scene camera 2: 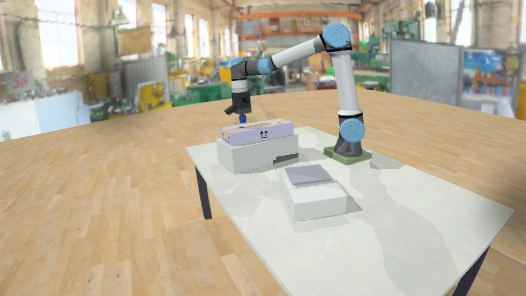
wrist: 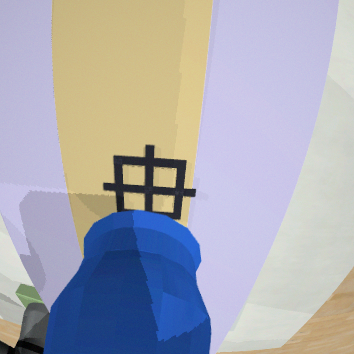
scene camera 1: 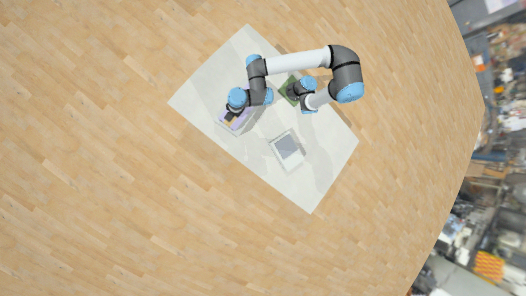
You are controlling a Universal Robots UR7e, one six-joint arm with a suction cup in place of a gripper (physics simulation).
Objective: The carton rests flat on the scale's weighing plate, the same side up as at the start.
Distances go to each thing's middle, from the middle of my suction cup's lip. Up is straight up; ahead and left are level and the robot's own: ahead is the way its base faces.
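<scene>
Lilac carton (scene camera 2: 252, 132): 7 cm behind my suction cup, 6 cm below it and 1 cm to the left of it. The pale grey block (scene camera 2: 240, 158) is likewise 7 cm behind the suction cup and 1 cm to the left of it, but 15 cm below it. The scale (scene camera 1: 284, 147) is 49 cm to the left of the suction cup, 17 cm below it and 3 cm behind it.
</scene>
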